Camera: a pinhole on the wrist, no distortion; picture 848 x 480 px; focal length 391.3 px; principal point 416.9 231.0 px. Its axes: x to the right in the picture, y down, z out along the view. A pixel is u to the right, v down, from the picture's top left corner.
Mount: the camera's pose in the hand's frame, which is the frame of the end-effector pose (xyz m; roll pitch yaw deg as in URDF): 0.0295 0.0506 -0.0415 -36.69 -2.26 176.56
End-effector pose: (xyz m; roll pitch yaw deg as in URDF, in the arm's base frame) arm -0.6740 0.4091 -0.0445 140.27 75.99 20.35
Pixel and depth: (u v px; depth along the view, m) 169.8 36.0 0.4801
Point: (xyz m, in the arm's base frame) -0.8756 0.0634 -0.4793
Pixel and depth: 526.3 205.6 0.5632
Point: -1.1222 0.1476 -0.0408
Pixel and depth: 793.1 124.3 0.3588
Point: -0.9513 0.1429 0.1861
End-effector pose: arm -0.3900 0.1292 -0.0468 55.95 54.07 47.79
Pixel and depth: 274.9 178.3 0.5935
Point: 0.1330 -0.0891 -0.2150
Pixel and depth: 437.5 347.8 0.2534
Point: -0.2846 -0.0327 -0.0943
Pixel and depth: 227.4 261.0 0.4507
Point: -0.0370 -0.0562 -0.2743
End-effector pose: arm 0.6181 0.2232 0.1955 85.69 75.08 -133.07
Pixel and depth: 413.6 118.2 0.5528
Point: 0.3166 0.6424 0.1241
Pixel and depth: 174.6 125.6 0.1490
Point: 0.5272 0.2707 0.0747
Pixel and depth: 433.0 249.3 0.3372
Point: 0.5430 0.4818 0.1453
